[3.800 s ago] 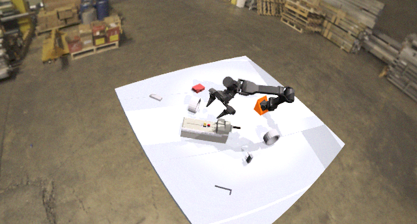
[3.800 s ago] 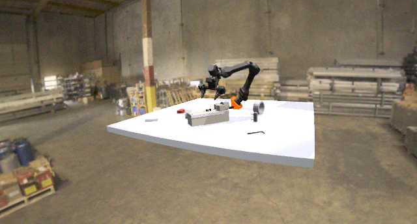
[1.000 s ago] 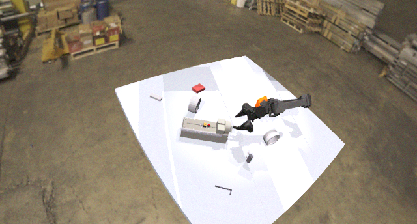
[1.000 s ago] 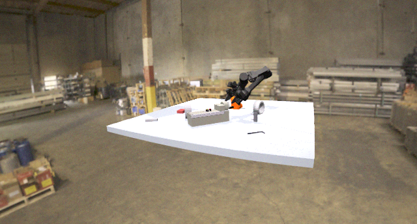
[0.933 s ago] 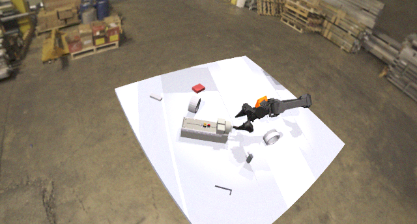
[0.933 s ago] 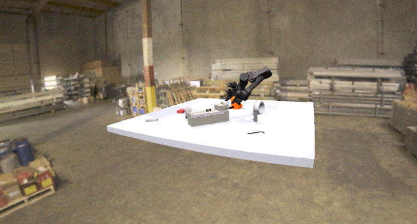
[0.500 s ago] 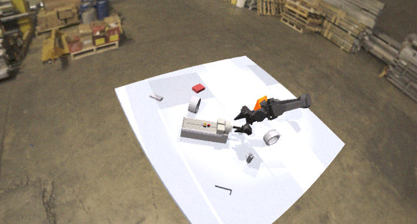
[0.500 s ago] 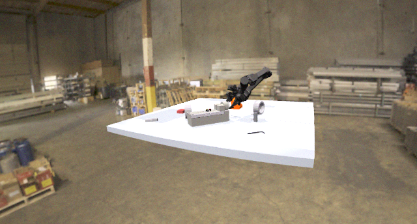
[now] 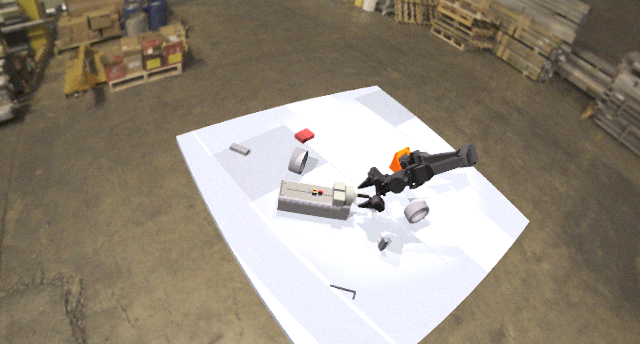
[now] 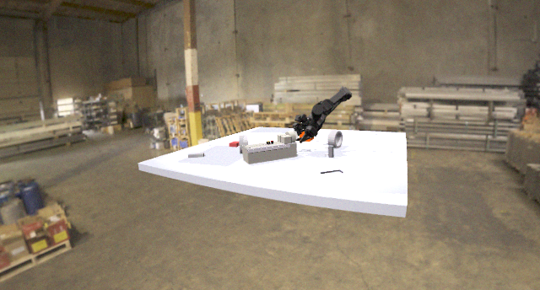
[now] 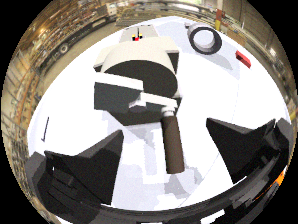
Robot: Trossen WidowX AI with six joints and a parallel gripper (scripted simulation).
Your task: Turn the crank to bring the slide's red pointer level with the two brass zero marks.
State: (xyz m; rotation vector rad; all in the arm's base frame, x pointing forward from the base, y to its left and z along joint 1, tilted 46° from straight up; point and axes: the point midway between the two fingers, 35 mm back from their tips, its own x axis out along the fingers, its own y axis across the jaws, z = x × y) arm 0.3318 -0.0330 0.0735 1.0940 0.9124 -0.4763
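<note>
Now: gripper tip 1 cm past the dark crank handle, 1 cm to the right of it and 1 cm below it. Round my gripper tip: hex key 29 cm ahead, 25 cm to the left, 6 cm below; red pointer 11 cm ahead, 9 cm to the right, 2 cm above; small clip 6 cm ahead, 19 cm to the left, 3 cm below.
</note>
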